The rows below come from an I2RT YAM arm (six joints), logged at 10 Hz.
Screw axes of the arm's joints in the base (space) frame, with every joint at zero. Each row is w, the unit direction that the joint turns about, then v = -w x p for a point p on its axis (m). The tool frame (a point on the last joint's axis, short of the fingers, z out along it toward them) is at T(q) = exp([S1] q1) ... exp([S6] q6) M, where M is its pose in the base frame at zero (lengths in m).
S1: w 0 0 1 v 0 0 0
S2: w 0 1 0 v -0.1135 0 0.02
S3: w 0 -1 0 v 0.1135 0 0.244
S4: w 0 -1 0 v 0.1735 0 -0.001
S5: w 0 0 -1 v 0 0.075 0
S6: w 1 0 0 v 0 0.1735 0
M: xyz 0.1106 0 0.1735 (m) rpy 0 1.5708 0 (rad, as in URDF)
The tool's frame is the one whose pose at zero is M.
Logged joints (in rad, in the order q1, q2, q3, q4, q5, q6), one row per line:
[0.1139, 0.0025, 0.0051, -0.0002, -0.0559, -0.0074]
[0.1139, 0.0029, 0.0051, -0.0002, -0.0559, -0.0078]
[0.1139, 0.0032, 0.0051, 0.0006, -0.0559, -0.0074]
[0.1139, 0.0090, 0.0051, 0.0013, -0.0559, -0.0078]
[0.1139, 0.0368, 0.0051, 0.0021, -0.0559, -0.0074]
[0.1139, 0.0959, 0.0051, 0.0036, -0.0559, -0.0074]
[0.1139, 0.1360, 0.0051, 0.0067, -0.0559, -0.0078]
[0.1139, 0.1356, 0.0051, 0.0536, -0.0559, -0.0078]
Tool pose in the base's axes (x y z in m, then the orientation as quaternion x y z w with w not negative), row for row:
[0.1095, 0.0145, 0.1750, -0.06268, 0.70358, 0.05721, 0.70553]
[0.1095, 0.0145, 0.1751, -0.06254, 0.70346, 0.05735, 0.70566]
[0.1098, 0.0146, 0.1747, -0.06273, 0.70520, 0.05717, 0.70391]
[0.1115, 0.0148, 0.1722, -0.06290, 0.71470, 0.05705, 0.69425]
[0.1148, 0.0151, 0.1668, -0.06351, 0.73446, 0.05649, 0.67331]
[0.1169, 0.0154, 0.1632, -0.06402, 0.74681, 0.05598, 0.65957]
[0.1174, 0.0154, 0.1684, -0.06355, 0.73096, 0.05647, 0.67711]
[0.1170, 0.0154, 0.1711, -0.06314, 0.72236, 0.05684, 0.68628]
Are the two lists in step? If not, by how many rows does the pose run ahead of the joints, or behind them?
The pose runs 1 row ahead of the joints: the pose in row i belongs to the joints in row i + 1.
